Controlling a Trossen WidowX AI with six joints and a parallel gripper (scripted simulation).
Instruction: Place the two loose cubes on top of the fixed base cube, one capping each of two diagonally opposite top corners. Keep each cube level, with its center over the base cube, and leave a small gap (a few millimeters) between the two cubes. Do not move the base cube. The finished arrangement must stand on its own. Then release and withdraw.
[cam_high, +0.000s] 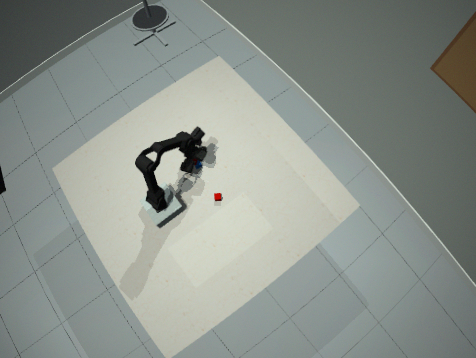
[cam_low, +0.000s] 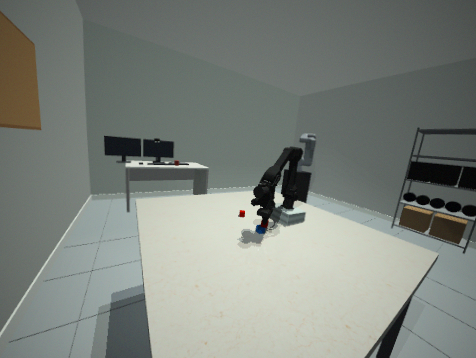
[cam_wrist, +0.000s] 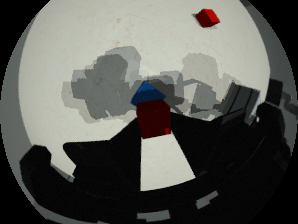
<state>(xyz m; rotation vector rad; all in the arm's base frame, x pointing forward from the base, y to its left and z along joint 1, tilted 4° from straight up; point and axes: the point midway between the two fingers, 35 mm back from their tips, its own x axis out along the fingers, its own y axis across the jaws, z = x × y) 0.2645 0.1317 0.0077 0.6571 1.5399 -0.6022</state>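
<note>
My gripper tip is 1 cm short of the blue base cube, 1 cm to the left of it and 4 cm above it. The rest, counted from my gripper tip: red cube 2 cm ahead, 23 cm to the right, 4 cm below.
</note>
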